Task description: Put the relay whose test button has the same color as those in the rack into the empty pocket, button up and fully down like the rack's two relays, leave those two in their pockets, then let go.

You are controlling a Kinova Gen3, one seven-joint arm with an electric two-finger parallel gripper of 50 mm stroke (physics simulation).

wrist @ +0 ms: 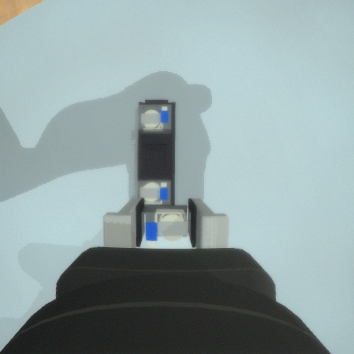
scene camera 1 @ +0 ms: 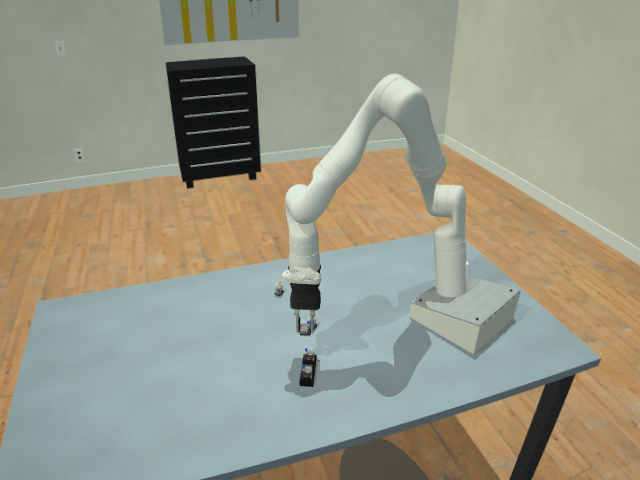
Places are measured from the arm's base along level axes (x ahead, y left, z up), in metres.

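Pixels of known places: gripper, fingertip midpoint: (wrist: 165,214) (scene camera 1: 305,330); arm's base, link origin: (scene camera 1: 451,289).
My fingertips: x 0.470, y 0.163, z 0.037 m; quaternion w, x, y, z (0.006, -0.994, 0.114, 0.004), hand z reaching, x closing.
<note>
Ahead of a thing's pixels: the offset from my fingertips to its middle. "*": to the spot under its first point. Level surfaces: height alone.
My gripper (scene camera 1: 305,330) (wrist: 165,214) is shut on a blue-button relay {dy -0.005, dx -0.001, dz +0.003 m} (scene camera 1: 305,327) (wrist: 172,226), held upright above the table. The black rack {dy +0.042, dx -0.001, dz -0.095 m} (scene camera 1: 306,383) (wrist: 173,160) stands in front of it in the scene view. Two relays with blue buttons sit in the end pockets: the near relay {dy +0.073, dx +0.006, dz -0.080 m} (scene camera 1: 307,372) (wrist: 151,119) and the far relay {dy +0.011, dx -0.009, dz -0.080 m} (scene camera 1: 309,355) (wrist: 151,192). The empty pocket {* dy +0.039, dx -0.003, dz -0.104 m} (wrist: 155,159) lies between them. In the wrist view the held relay's button is on its left, the rack relays' buttons on their right. The held relay's underside is hidden in the wrist view.
A red-button relay {dy -0.131, dx -0.035, dz -0.084 m} (scene camera 1: 314,321) stands on the table {dz -0.106 m} (scene camera 1: 155,361) behind the gripper, partly hidden by a finger. An orange-button relay {dy -0.312, dx +0.048, dz -0.084 m} (scene camera 1: 278,289) stands farther back and left. The robot's base (scene camera 1: 449,320) is at the right. Arm shadows fall across the rack.
</note>
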